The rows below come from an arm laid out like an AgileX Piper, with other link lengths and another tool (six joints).
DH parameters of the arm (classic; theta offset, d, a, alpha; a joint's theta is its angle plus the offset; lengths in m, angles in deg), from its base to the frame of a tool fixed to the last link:
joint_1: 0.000 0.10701 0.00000 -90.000
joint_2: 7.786 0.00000 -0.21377 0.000
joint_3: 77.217 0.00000 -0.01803 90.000
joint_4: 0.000 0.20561 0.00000 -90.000
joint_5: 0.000 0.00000 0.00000 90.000
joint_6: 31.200 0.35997 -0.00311 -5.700
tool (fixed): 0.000 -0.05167 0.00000 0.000
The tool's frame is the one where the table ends.
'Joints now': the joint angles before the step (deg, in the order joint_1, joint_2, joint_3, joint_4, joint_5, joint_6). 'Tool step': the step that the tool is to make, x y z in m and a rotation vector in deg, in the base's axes. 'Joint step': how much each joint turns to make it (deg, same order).
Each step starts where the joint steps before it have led.
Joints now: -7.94 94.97 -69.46 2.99 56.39 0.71
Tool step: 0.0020 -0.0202 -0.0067 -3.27 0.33 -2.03
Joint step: 0.00 1.61 0.01 -4.43 -1.78 3.71
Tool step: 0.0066 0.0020 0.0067 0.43 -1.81 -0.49
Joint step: 0.00 -1.04 -0.01 0.65 -0.68 0.27
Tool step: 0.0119 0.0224 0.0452 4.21 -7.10 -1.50
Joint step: 0.00 -8.30 0.00 5.37 1.84 -0.01
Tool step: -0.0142 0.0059 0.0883 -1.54 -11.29 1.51
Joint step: 0.01 -18.20 0.00 0.49 6.90 -1.07
